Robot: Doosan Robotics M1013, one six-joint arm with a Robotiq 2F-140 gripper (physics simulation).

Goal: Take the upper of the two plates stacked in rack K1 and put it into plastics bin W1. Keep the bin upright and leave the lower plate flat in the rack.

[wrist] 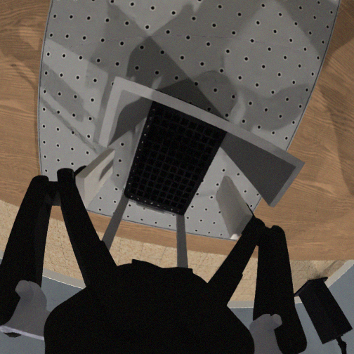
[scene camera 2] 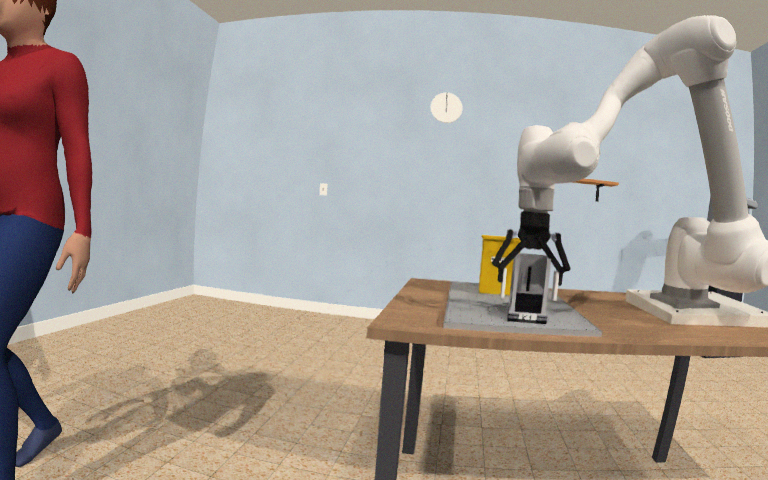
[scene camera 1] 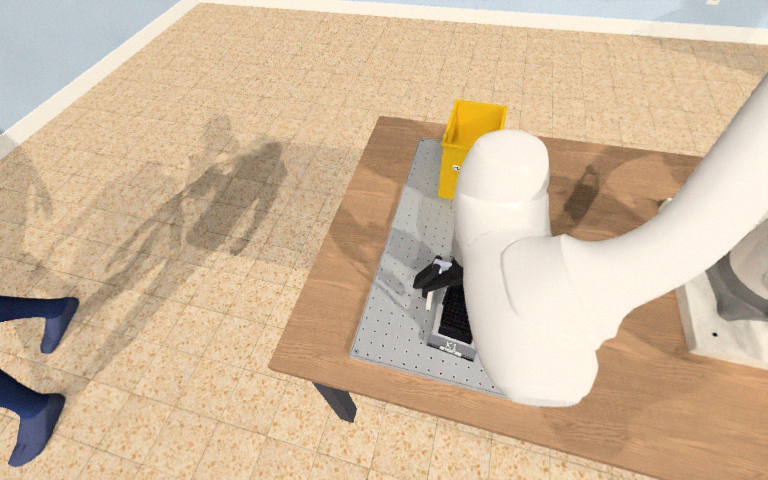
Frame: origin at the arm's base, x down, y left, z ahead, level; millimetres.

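Where they show: gripper, fingertip midpoint: [scene camera 2: 528,298] [scene camera 1: 462,310]; arm's base, origin of the base link: [scene camera 2: 683,302] [scene camera 1: 753,284].
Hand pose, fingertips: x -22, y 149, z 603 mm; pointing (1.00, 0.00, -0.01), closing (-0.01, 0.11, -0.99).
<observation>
Each offset is from my fingertips to the centre of the thing. Level surfaces: height alone.
Rack K1 @[dy -2, dx -29, dz +0 mm] [scene camera 1: 450,346] [scene camera 2: 545,294] [wrist: 260,146] is grey and stands on the perforated board. A black gridded plate @[dy -12, dx +7, dz -2 mm] [scene camera 1: 454,319] [scene camera 2: 528,302] [wrist: 172,160] lies low in it. The boundary between upper and lower plate cannot be made out. Plastics bin W1 @[dy -425, dx -43, dz -4 mm] [scene camera 1: 449,181] [scene camera 2: 490,274] is yellow, upright and open at the top, behind the rack; the arm hides part of it in scene camera 1. My gripper [scene camera 2: 529,287] [wrist: 167,174] is open and empty, pointing down over the rack. Its pale fingers stand apart, one on each side of the rack and plates. The arm hides one finger in scene camera 1.
The grey perforated board @[dx +47 mm] [scene camera 1: 396,328] [scene camera 2: 461,316] [wrist: 65,115] lies on the wooden table @[dx +60 mm] [scene camera 1: 334,271] [scene camera 2: 617,333]. The white arm [scene camera 1: 526,316] [scene camera 2: 557,158] reaches in from the right. A person [scene camera 2: 39,135] stands beyond the table's left side.
</observation>
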